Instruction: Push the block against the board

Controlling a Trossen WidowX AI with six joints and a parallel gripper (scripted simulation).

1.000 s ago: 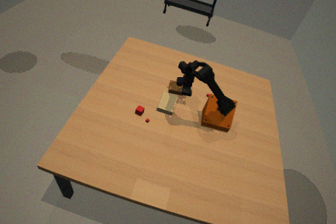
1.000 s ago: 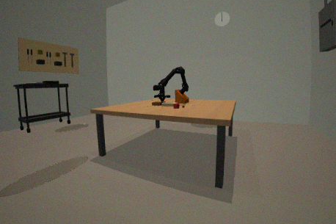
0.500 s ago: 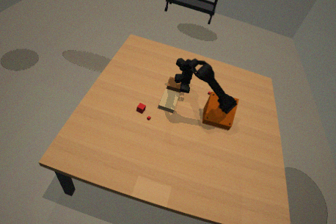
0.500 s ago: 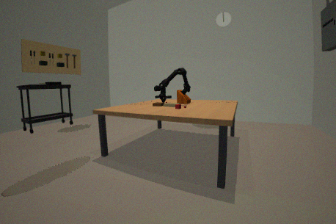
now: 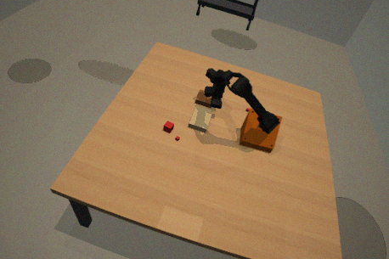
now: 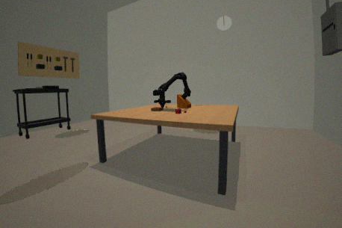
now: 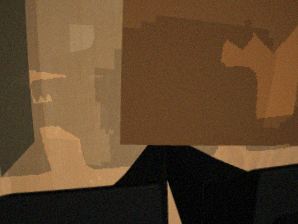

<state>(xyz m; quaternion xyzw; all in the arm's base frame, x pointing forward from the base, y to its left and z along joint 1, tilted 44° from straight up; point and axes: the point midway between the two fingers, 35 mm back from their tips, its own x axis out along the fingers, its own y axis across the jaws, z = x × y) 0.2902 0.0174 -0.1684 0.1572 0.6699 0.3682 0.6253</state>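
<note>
My gripper tip is now 70 mm short of the brown square block, 20 mm to the left of it and 10 mm below it. The rest, counted from my gripper tip: pale wooden board: 150 mm to the left, 30 mm ahead, 10 mm above.
</note>
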